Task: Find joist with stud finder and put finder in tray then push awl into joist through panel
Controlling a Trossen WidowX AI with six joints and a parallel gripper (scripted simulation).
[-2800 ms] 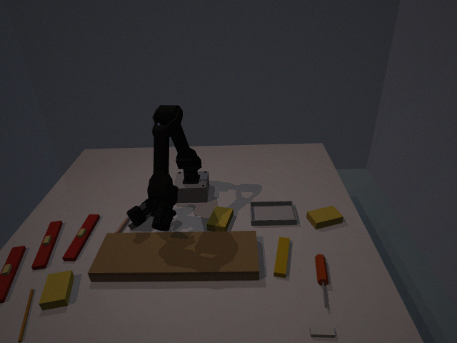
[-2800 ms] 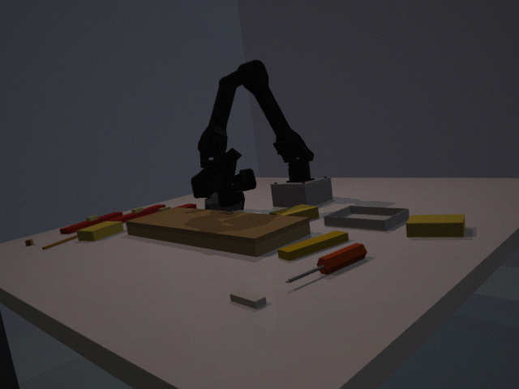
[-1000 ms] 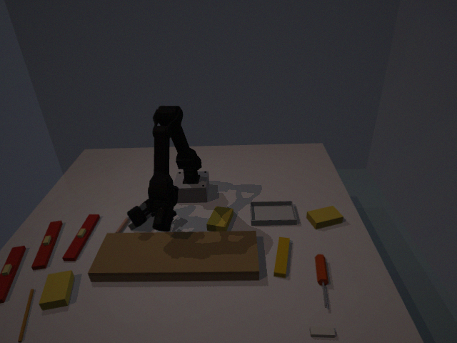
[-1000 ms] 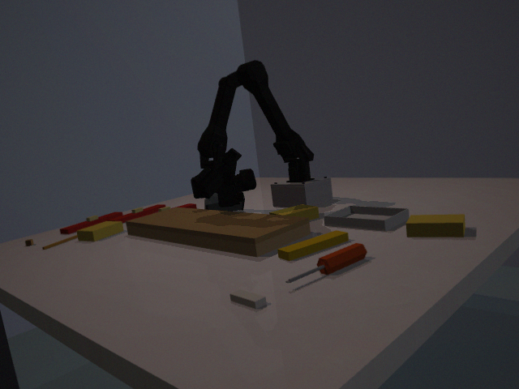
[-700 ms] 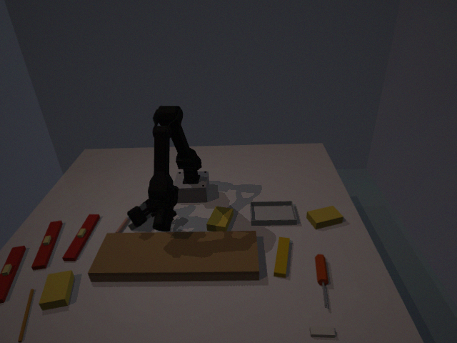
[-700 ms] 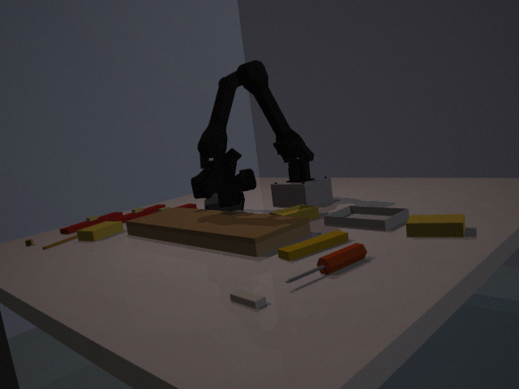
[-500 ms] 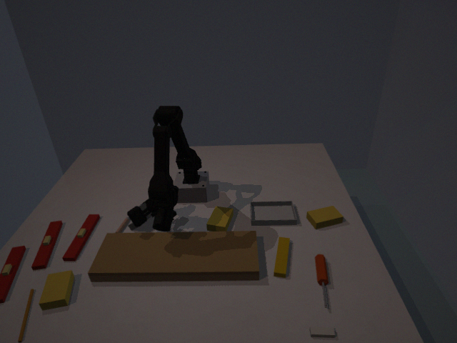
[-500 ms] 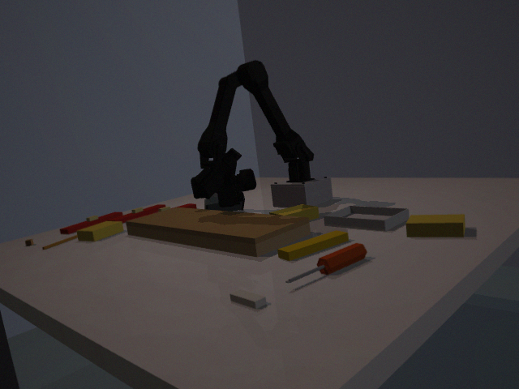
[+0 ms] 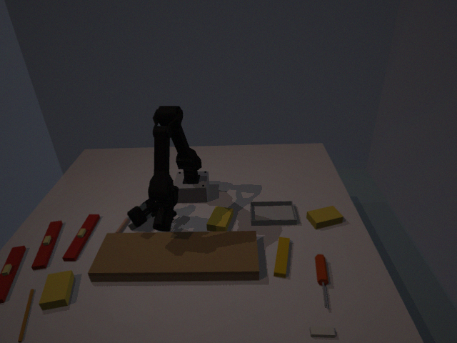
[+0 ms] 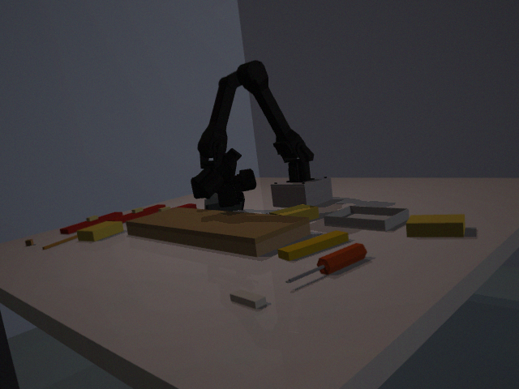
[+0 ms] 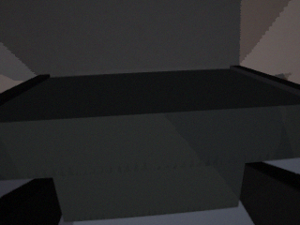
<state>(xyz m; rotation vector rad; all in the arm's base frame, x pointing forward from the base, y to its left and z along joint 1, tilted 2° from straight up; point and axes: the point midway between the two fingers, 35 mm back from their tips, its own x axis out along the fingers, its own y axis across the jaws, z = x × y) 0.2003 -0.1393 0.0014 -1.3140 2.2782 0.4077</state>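
Right now my gripper tip is 1 cm to the right of the stud finder and 1 cm past it. From my gripper tip the other things lie so: thin stick 41 cm ahead, 22 cm to the right, 5 cm below; then awl 6 cm to the right, 5 cm below, 1 cm ahead; then grey tray 49 cm to the left, 4 cm below, 4 cm behind.
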